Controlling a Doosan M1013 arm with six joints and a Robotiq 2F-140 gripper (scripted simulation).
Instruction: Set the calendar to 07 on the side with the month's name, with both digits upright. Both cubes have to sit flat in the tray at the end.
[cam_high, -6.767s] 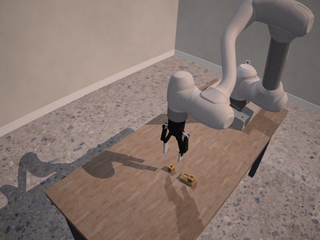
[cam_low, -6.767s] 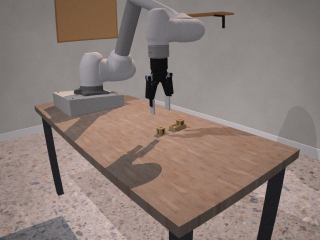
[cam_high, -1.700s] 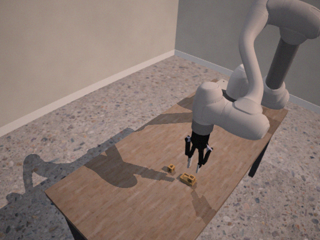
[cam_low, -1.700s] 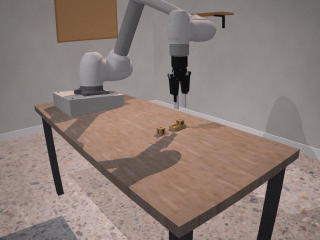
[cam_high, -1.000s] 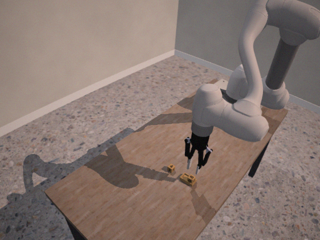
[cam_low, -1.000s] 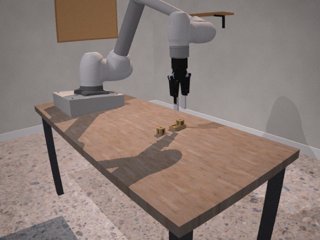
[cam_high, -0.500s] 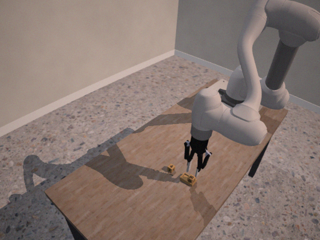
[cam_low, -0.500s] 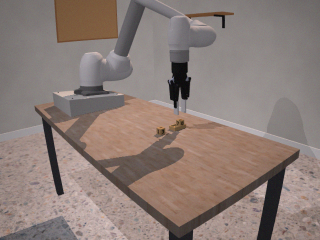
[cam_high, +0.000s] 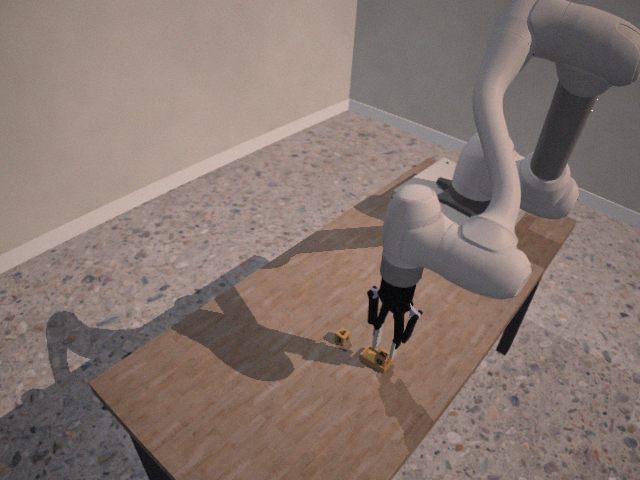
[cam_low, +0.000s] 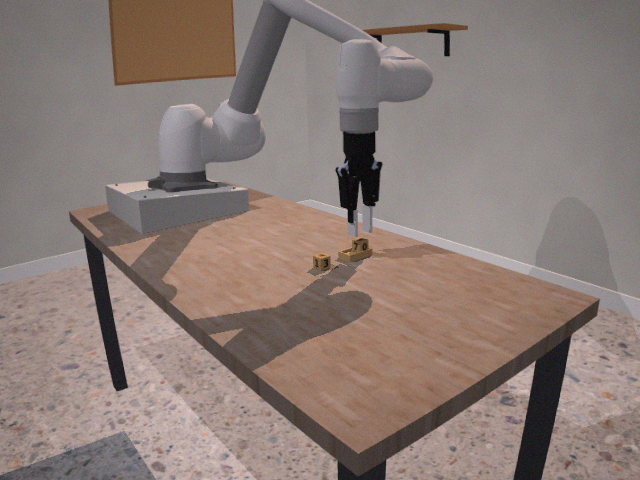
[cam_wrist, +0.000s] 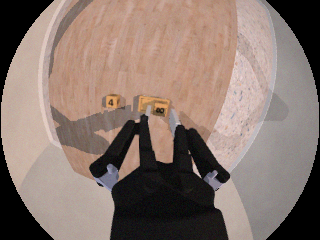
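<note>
Now: hand 8 cm above the tray and 2 cm to the left of it.
</note>
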